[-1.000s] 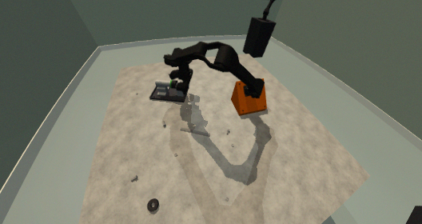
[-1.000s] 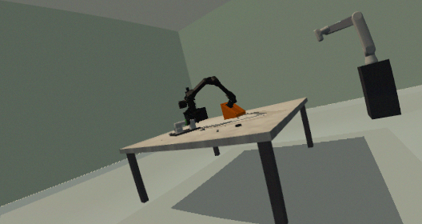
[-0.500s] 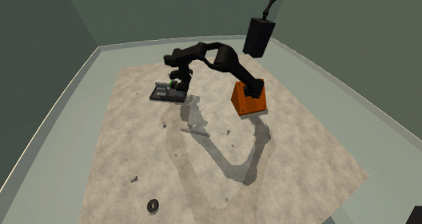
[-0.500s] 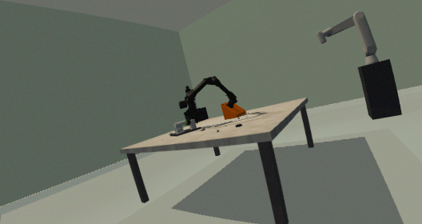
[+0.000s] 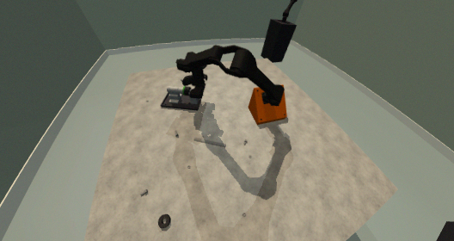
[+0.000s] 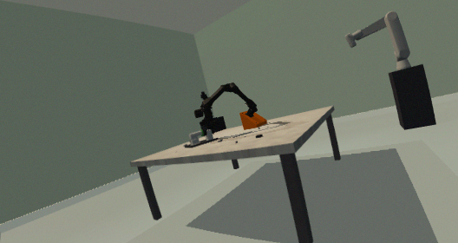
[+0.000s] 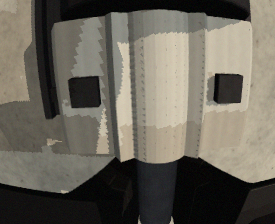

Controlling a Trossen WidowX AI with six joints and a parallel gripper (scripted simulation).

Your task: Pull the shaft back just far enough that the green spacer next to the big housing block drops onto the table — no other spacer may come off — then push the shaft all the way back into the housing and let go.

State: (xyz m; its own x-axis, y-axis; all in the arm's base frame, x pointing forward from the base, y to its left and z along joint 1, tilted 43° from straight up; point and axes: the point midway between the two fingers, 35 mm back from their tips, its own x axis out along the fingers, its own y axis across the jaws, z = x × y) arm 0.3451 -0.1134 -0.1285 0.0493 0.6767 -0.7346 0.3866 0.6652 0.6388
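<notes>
The dark grey shaft is 7 cm ahead of my gripper tip, 3 cm to the right of it and 3 cm above it. From my gripper tip the other things lie so: green spacer (8 cm ahead, 4 cm to the right, 3 cm above).
</notes>
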